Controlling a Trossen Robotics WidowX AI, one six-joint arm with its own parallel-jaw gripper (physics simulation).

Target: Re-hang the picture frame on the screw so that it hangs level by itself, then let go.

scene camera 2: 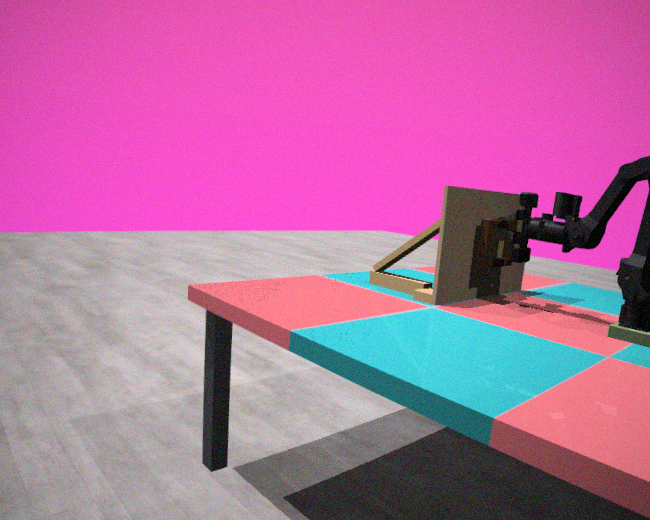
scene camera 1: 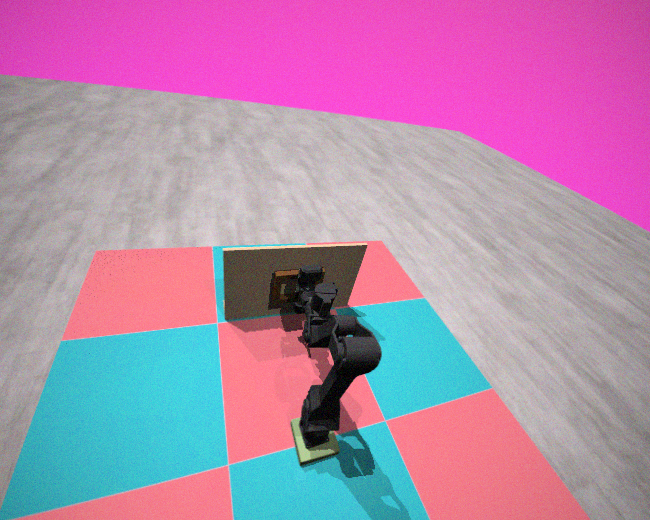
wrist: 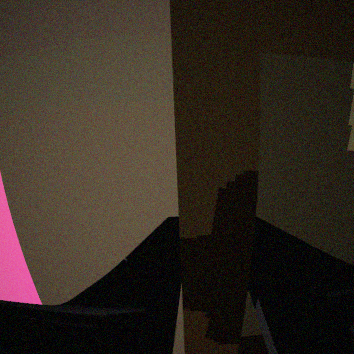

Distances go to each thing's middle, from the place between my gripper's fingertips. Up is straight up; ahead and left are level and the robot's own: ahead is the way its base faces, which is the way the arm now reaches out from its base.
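Scene:
Brown picture frame (scene camera 2: 495,249): 10 mm behind my hand, 60 mm below. Tan wall board (scene camera 2: 456,278): 20 mm ahead of my hand, 60 mm below.

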